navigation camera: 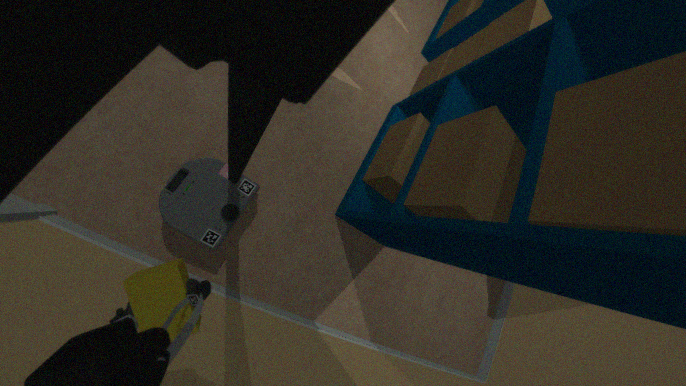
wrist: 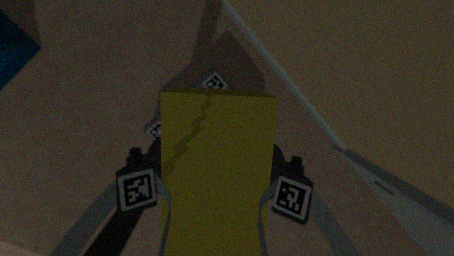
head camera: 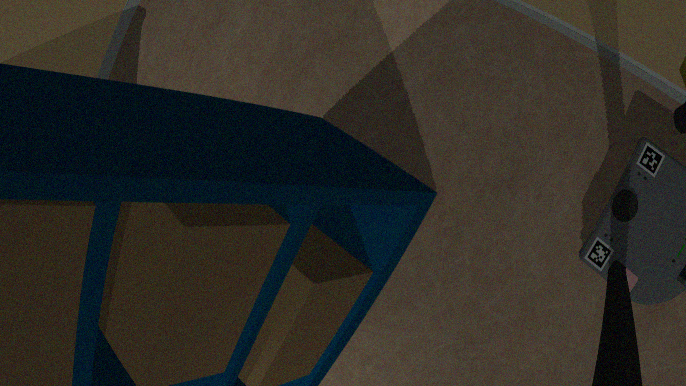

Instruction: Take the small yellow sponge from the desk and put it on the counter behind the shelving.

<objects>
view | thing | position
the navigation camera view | gripper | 169, 295
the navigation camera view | small yellow sponge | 153, 293
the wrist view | gripper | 216, 157
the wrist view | small yellow sponge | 217, 145
</objects>
